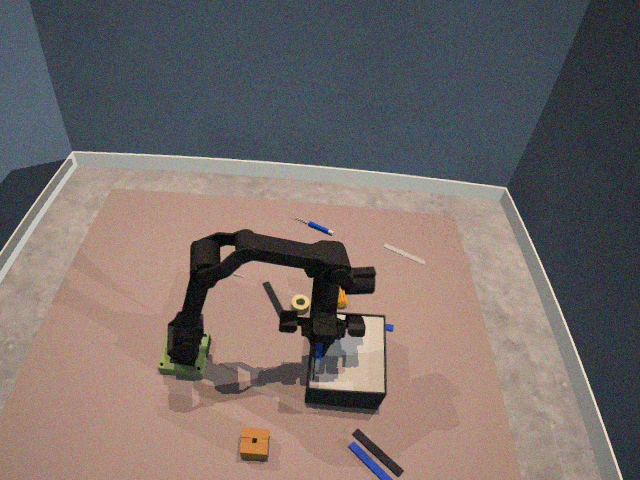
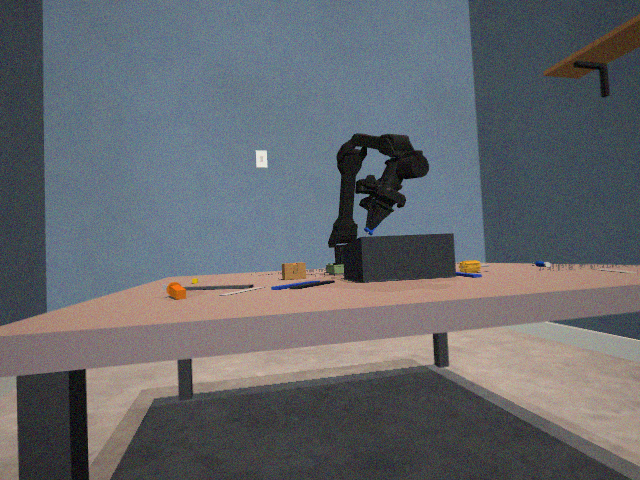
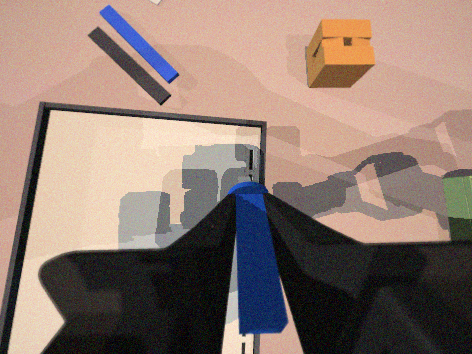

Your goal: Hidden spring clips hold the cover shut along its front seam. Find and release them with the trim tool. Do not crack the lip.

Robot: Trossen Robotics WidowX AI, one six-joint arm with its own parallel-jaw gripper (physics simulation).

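Frame: origin at the arm's base, x ahead, y left, z up, level; centimetres.
Where they show: gripper, fingertip midpoint: (image 1: 318, 355) (image 2: 368, 229) (image 3: 248, 200); arm's base at its link origin: (image 1: 184, 353) (image 2: 343, 263).
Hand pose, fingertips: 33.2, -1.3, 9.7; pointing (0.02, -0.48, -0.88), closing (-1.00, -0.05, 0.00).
Each offset is from my fingertips to the centre of the thing, as dx, dy, dz. "pt": to the spot under its first point.
The cover is a cream panel @(+8.2, +4.0, -3.7) (image 1: 361, 372) (image 3: 90, 165) on top of a dark box @(+7.6, +4.1, -7.6) (image 1: 343, 398) (image 2: 408, 257). Dark slots @(pt -0.6, -3.5, -4.5) (image 3: 251, 159) show along its seam, near the box's edge on the robot base's side. My gripper (image 1: 319, 345) (image 2: 373, 227) (image 3: 248, 200) is shut on the blue trim tool @(+0.0, +0.8, +0.4) (image 1: 318, 351) (image 2: 369, 230) (image 3: 260, 270). The tool's tip is over the seam edge, at or just above the top of the box; contact cannot be told. The clips do not show.
An orange block @(-12.3, -19.1, -10.4) (image 1: 254, 443) (image 2: 293, 271) (image 3: 347, 52), a blue bar @(+15.2, -21.8, -12.4) (image 1: 369, 461) (image 3: 140, 44) and a dark bar @(+16.3, -18.4, -12.4) (image 1: 377, 452) (image 3: 129, 66) lie beside the box. A tape ring @(-5.2, +22.0, -11.4) (image 1: 293, 298) and a yellow bundle @(+5.8, +27.4, -11.1) (image 1: 342, 298) (image 2: 469, 266) lie past its other end.
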